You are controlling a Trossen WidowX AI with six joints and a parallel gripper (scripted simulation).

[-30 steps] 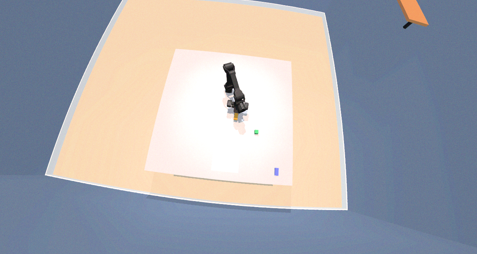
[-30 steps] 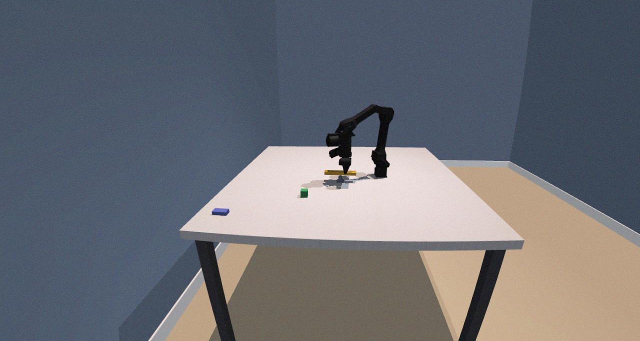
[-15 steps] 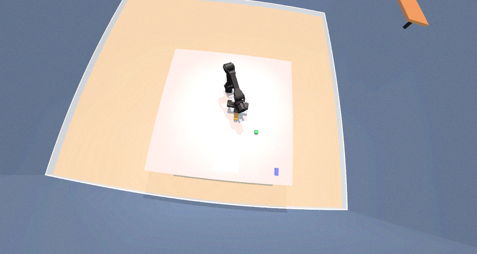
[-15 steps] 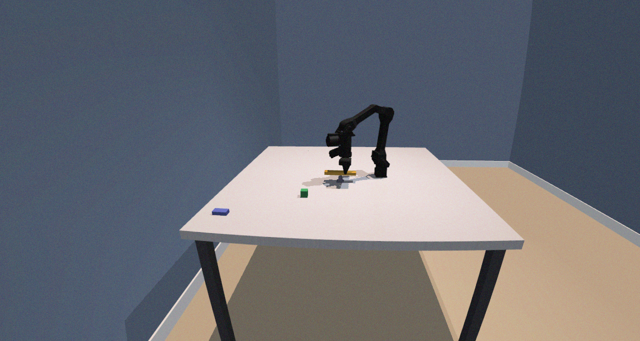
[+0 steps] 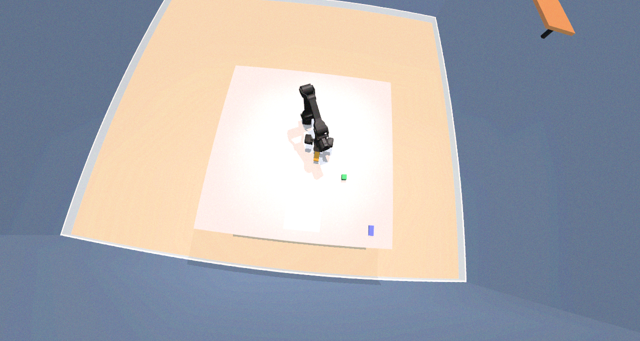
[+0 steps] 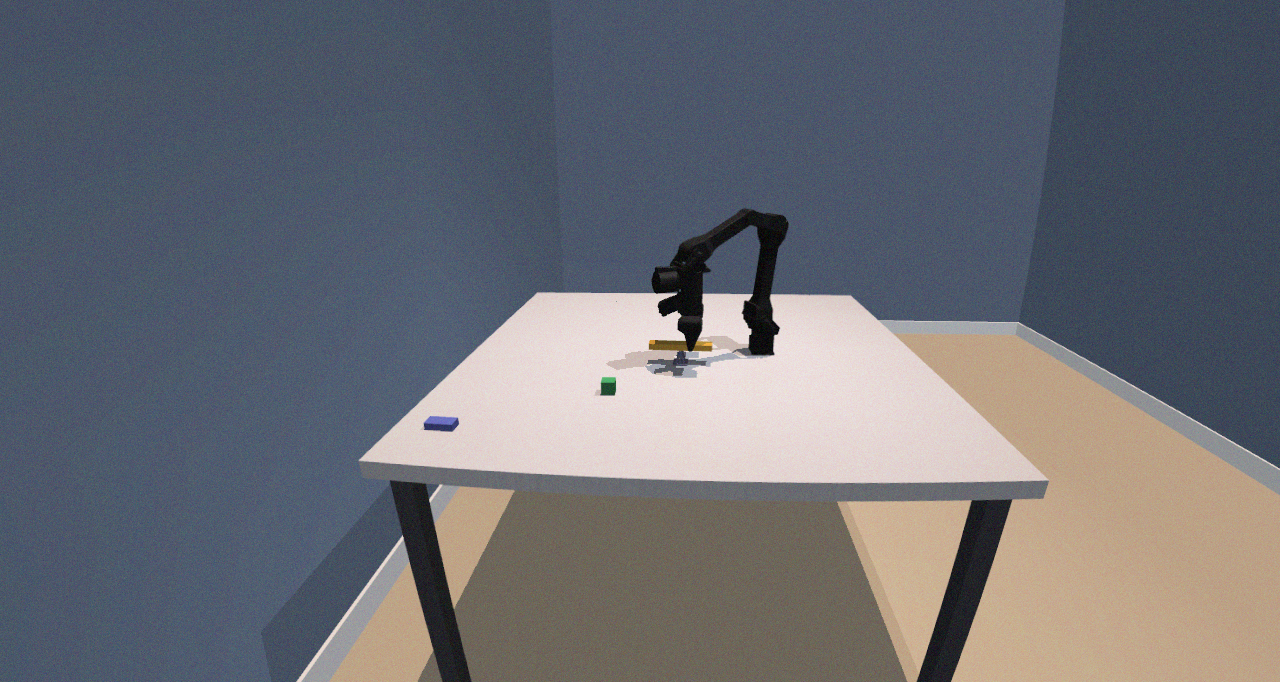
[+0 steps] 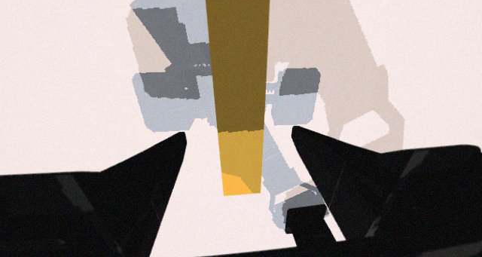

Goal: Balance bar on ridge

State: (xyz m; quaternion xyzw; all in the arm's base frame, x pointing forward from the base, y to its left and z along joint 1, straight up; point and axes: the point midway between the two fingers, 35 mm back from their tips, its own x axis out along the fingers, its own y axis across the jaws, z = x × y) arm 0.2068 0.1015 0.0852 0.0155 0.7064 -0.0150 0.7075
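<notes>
Right now my gripper tip is 30 mm short of the yellow bar. Round my gripper tip: green cube 200 mm to the left, 200 mm ahead, 30 mm below; then flat blue block 530 mm ahead, 400 mm to the left, 40 mm below.
</notes>
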